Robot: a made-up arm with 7 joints.
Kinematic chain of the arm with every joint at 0, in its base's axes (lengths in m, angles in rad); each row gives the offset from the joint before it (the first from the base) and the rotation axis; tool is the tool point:
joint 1: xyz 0 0.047 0 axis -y
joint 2: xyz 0 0.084 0 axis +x
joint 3: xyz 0 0 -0.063 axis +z
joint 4: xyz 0 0 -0.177 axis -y
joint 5: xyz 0 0 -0.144 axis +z
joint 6: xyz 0 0 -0.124 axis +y
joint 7: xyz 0 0 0 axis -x
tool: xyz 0 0 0
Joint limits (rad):
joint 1: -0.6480..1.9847
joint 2: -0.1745..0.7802
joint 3: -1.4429..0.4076
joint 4: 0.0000..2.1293
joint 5: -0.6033..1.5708
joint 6: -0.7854..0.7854
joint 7: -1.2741..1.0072
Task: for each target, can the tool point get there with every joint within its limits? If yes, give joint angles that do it. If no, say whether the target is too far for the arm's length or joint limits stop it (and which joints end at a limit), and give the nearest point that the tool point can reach.
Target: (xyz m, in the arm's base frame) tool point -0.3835 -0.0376 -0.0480
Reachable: no: joint limits stop it (at a limit: joint 1, joint 3) | nearest point -0.1291 -0.0298 -0.2249 | short by 0.310 m
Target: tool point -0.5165 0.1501 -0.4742
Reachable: no: too far | nearest point -0.3065 0.1451 -0.4049 | short by 0.221 m
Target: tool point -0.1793 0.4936 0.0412
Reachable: no: joint limits stop it (at a limit: joint 1, joint 2, joint 3) | nearest point -0.0611 0.3056 0.2254 | short by 0.288 m
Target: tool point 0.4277 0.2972 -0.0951
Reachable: yes | joints 1.0680 0.7066 -0.8742 0.7946 -0.4284 0.2933 -0.0288
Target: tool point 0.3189 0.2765 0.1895
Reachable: yes | joints 1.3454 0.3305 0.1949 1.3404 1.2074 -0.6153 -0.7390
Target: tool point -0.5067 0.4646 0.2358
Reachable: no: too far | nearest point -0.0687 0.2897 0.2140 | short by 0.472 m
